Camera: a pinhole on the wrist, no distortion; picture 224 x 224 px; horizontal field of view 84.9 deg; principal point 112.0 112.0 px. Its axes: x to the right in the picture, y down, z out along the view. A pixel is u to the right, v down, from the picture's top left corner.
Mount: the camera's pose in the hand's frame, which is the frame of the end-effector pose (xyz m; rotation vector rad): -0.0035 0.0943 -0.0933 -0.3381 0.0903 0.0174
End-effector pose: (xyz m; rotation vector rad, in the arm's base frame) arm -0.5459 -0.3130 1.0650 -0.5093 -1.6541 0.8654
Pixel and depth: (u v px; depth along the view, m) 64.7 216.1 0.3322
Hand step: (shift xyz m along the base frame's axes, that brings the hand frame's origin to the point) -0.1552 0.1805 -0.4431
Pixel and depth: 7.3 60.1 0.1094
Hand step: -0.0192 -0.0161 -0.1239
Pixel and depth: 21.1 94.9 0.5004
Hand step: -0.3515 -0.2326 -0.3949
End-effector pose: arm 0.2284 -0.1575 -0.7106 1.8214 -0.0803 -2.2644
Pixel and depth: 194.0 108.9 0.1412
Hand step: -0.0310 -0.1594 -0.0653
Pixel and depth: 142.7 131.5 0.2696
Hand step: -0.1193 -0.2507 -0.0083
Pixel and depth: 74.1 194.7 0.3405
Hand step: -0.0758 -0.4097 0.1986
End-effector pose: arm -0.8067 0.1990 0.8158 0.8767 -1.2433 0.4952
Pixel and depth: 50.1 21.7 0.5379
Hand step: -0.3262 -0.4842 -0.1961
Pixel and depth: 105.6 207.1 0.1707
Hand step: -0.2214 0.1446 0.0826
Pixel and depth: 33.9 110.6 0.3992
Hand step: -0.4129 -0.0835 -0.1240
